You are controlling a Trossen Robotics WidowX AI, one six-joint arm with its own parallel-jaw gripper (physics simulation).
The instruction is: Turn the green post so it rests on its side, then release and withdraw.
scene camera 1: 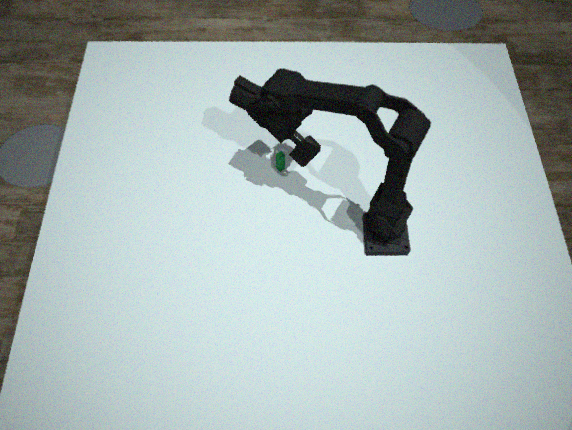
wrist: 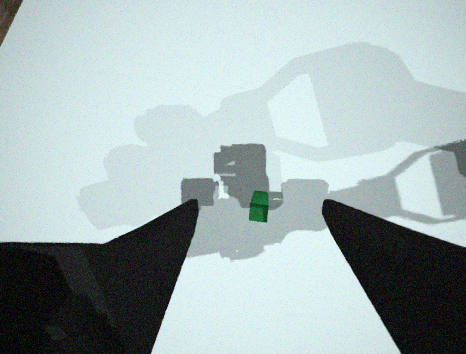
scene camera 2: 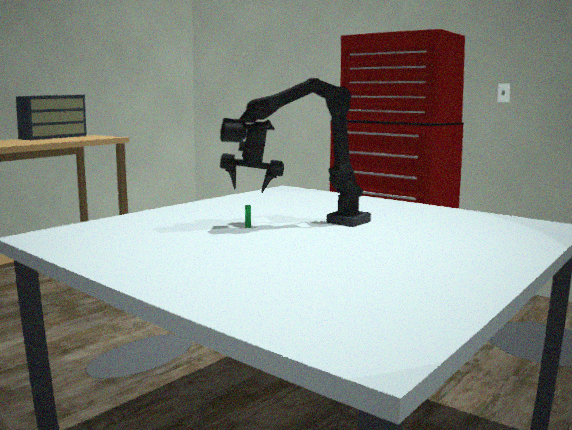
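The green post (scene camera 1: 280, 161) (scene camera 2: 248, 216) (wrist: 258, 206) stands upright on the white table, within the arm's shadow. My gripper (scene camera 2: 249, 190) (wrist: 259, 205) is open, pointing down, with nothing between its fingers. It hangs above the post, apart from it, in scene camera 2. In the wrist view the post's top shows between the two fingertips, lower down on the table. In scene camera 1 the fingertips are mostly hidden behind the gripper's own body.
The arm's base (scene camera 1: 387, 241) (scene camera 2: 348, 218) stands on the table (scene camera 1: 225, 325) (scene camera 2: 320, 280), to the right of the post. Beyond the table are a red drawer cabinet (scene camera 2: 400, 110) and a wooden bench (scene camera 2: 107, 141) bearing a small drawer unit (scene camera 2: 55, 117).
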